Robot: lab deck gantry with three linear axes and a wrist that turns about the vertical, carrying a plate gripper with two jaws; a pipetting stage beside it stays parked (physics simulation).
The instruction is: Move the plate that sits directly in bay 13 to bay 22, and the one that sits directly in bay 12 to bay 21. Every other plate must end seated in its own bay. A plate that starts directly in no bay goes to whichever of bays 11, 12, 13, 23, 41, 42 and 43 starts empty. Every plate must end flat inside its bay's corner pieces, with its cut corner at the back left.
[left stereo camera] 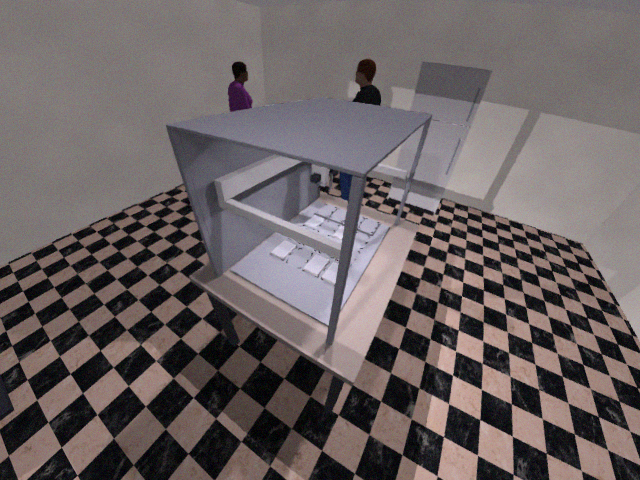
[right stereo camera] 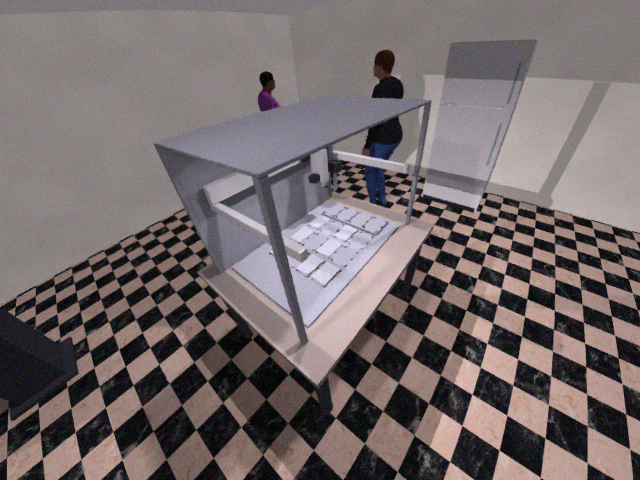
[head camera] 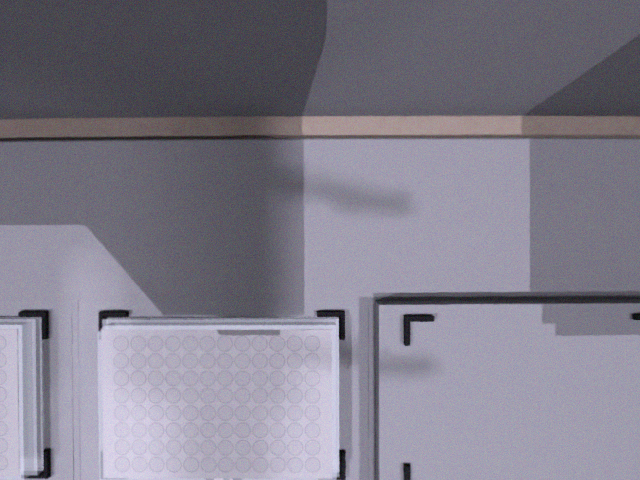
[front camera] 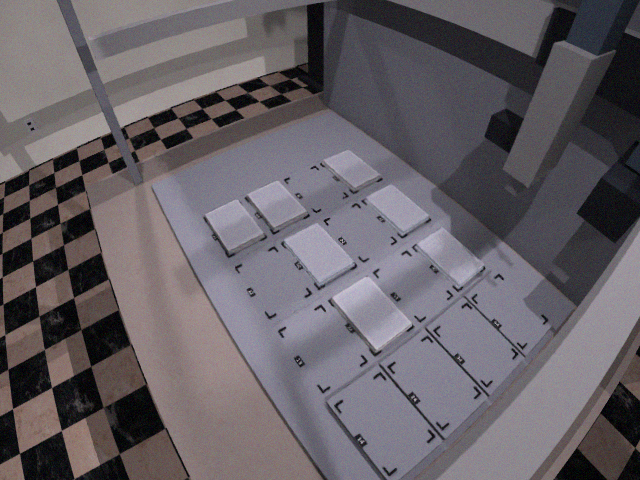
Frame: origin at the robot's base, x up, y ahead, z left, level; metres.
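Seen in the pictures: gripper, fingertip midpoint: (left stereo camera: 324, 188) (right stereo camera: 330, 188) (front camera: 567, 261); robot's base, origin of the base link: (right stereo camera: 324, 286) (front camera: 205, 218).
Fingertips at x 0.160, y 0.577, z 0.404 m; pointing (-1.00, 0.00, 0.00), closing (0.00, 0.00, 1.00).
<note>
Offsets run from my fingertips to a thing's top centre. "spot": to the spot under its first point.
In the front view, plates sit in bay 11 {spot: dz -0.363, dx -0.146, dy -0.503 m} (front camera: 234, 226), bay 21 {spot: dz -0.256, dx -0.146, dy -0.502 m} (front camera: 277, 205), bay 22 {spot: dz -0.255, dx -0.146, dy -0.340 m} (front camera: 320, 253), bay 23 {spot: dz -0.258, dx -0.146, dy -0.181 m} (front camera: 371, 313), bay 41 {spot: dz -0.043, dx -0.146, dy -0.505 m} (front camera: 352, 169), bay 42 {spot: dz -0.045, dx -0.146, dy -0.343 m} (front camera: 397, 208) and bay 43 {spot: dz -0.047, dx -0.146, dy -0.183 m} (front camera: 449, 256). Each looks flat. Bays 12 {spot: dz -0.408, dx -0.160, dy -0.351 m} (front camera: 250, 291) and 13 {spot: dz -0.408, dx -0.160, dy -0.187 m} (front camera: 298, 360) hold no plate. The head view shows the bay 43 plate {dz -0.040, dx -0.146, dy -0.185 m} (head camera: 217, 403) inside its corner pieces and part of the bay 42 plate {spot: dz -0.040, dx -0.146, dy -0.294 m} (head camera: 9, 403). Cut corners are too faint to tell. My gripper (right stereo camera: 334, 187) is raised at the deck's right end, away from the plates; its jaws are too small to read.
Bays 31 {spot: dz -0.194, dx -0.160, dy -0.515 m} (front camera: 298, 195), 32 (front camera: 342, 240) and 33 {spot: dz -0.193, dx -0.160, dy -0.186 m} (front camera: 395, 296) hold no plate. Raised bays 14 {spot: dz -0.408, dx -0.145, dy -0.021 m} (front camera: 360, 440), 24 (front camera: 413, 397), 34 (front camera: 459, 358) and 44 {spot: dz -0.085, dx -0.145, dy -0.022 m} (front camera: 496, 322) line the right end. The pale pipetting column (front camera: 558, 113) hangs at the back right.
</note>
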